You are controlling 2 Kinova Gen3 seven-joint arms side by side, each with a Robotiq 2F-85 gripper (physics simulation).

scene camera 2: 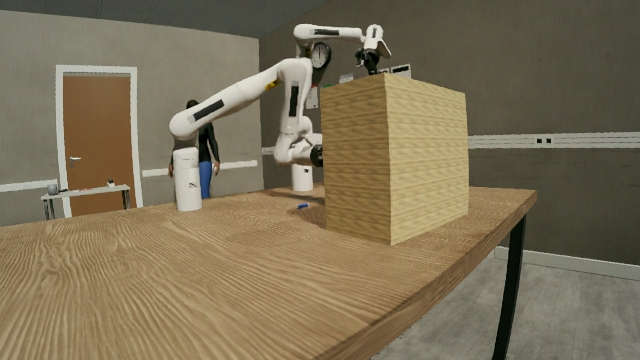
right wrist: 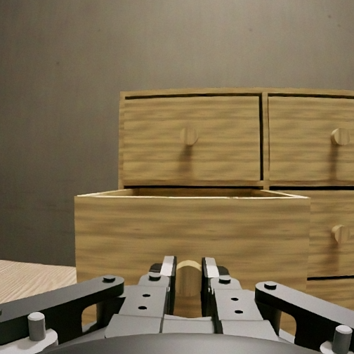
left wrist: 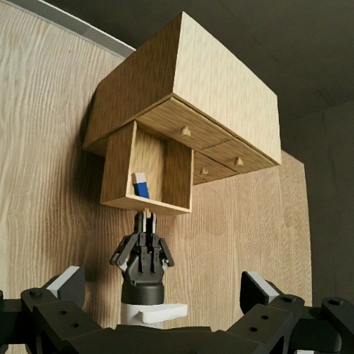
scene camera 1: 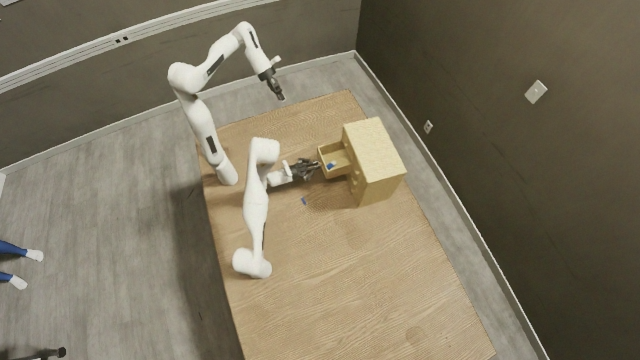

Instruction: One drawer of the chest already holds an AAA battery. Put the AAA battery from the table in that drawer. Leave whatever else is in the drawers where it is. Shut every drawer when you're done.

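Observation:
The chest has one drawer pulled open, in the left column below the top one in the right wrist view. In it lies a blue and white block, like an eraser; no battery shows there. The small blue AAA battery lies on the table in front of the chest. My right gripper is shut on the open drawer's knob. My left gripper is open and empty, high above the table.
The chest's other drawers in view are shut; knobs stick out from their fronts. The chest stands near the far edge of the table. My right arm reaches low across the table, near the battery.

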